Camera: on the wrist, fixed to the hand. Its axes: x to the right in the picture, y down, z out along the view.
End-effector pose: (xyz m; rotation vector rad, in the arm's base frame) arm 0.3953 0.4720 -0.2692 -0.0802 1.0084 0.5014
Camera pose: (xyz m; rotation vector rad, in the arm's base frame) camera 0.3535 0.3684 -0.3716 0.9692 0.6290 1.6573
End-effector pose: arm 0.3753 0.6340 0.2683 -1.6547 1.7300 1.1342
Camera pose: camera 0.4814 0.5275 0.2878 0.2092 2.6205 1.5082
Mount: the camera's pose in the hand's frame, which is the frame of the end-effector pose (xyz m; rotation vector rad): 0.0287 -0.0900 -0.1185 0.2077 -0.3403 1.4667
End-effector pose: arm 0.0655 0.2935 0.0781 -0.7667 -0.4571 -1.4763
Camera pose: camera -0.0417 0.1966 0.0323 -0.8626 -0.1715 0.0667
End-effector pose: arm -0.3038 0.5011 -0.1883 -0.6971 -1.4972 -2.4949
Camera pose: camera -0.3981 0.4459 -0.2933 -1.4696 -0.7026 -1.1122
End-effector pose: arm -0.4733 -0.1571 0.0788 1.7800 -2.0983 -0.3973
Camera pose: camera -0.3451 -0.1983 0.1484 -0.1273 -3.0389 -0.0294
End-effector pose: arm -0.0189 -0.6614 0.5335 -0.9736 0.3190 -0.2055
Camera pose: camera -0.0367 -0.8117 0.5420 -0.3685 0.6021 1.2239
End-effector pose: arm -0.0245 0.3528 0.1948 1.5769 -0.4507 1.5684
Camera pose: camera -0.0276 0.5033 0.1774 -1.3249 1.5547 -1.8329
